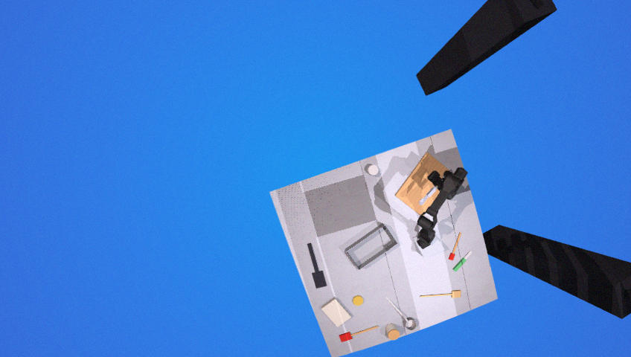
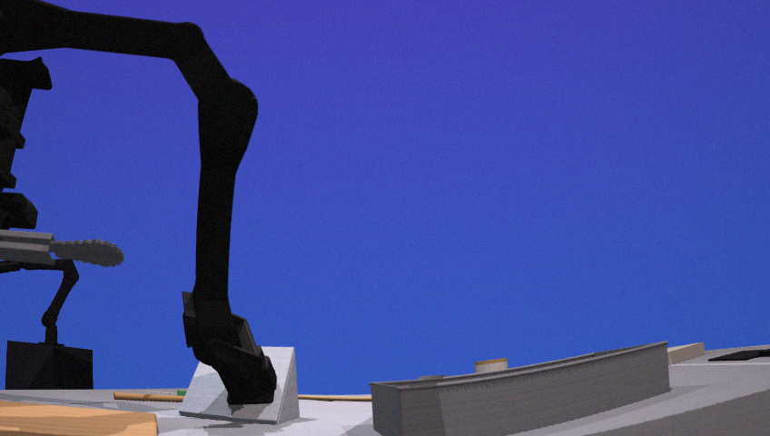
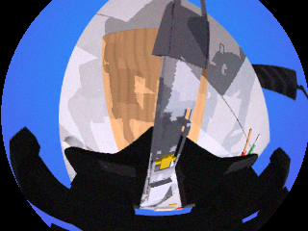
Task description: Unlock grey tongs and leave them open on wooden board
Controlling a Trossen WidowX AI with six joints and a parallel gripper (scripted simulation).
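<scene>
The wooden board is 12 cm below my gripper tip and 1 cm ahead of it. Also, from my gripper tip: green-handled tool (61 cm to the left, 12 cm below, 5 cm behind); yellow lock piece (4 cm above); grey roasting tin (50 cm ahead, 22 cm to the left, 10 cm below).
</scene>
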